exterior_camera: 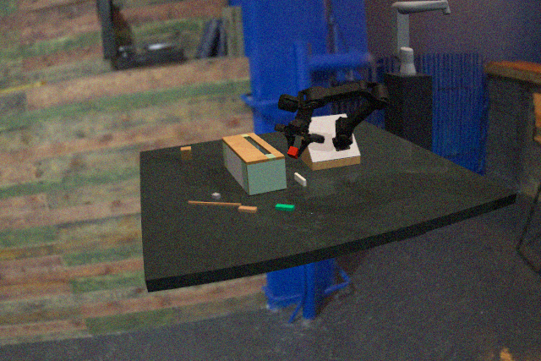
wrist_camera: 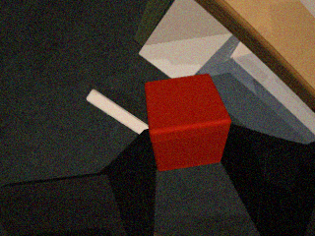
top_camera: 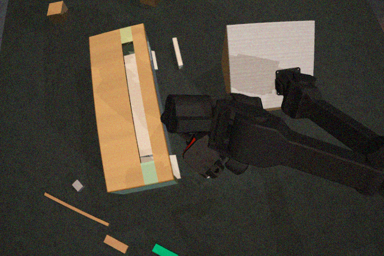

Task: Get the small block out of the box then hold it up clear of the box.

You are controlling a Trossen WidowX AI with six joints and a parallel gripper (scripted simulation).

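Right now the red block is 1 cm to the left of my gripper tip and 1 cm above it. From my gripper tip the other things lie so: box 13 cm to the right, 10 cm ahead, 4 cm below; green block 23 cm to the left, 11 cm ahead, 10 cm below; tan tile 23 cm ahead, 19 cm to the left, 10 cm below.
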